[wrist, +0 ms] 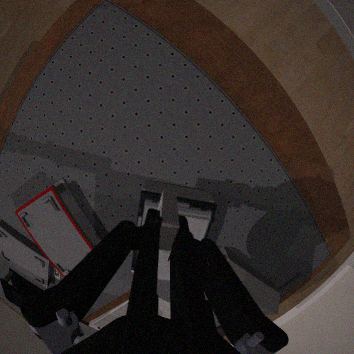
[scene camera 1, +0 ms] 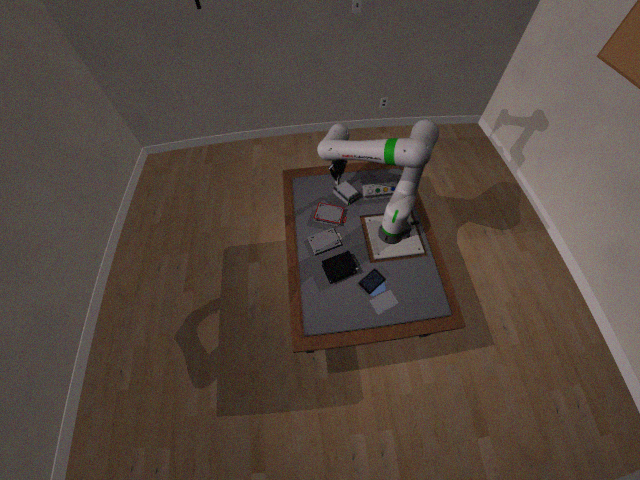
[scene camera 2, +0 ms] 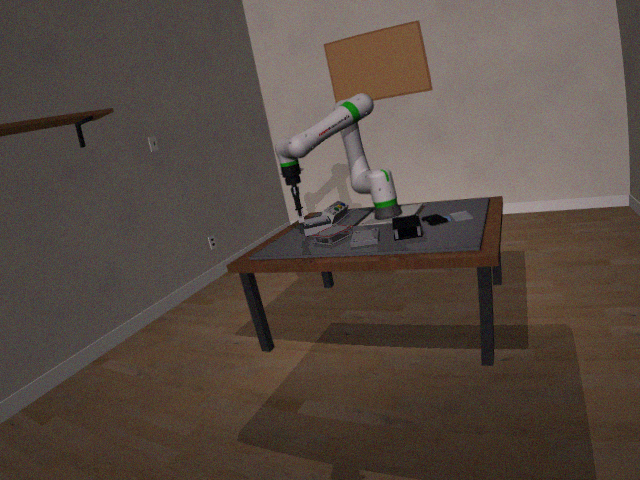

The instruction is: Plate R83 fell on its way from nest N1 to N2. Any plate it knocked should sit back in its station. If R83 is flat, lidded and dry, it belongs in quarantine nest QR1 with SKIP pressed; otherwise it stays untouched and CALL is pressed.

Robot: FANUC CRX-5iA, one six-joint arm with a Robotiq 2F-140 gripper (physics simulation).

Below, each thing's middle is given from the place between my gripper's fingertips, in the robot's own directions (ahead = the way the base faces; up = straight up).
Labels:
The red-edged plate [wrist: 57, 234] lies 19 cm to the left of my hand, 10 cm ahead of it and 4 cm below it.

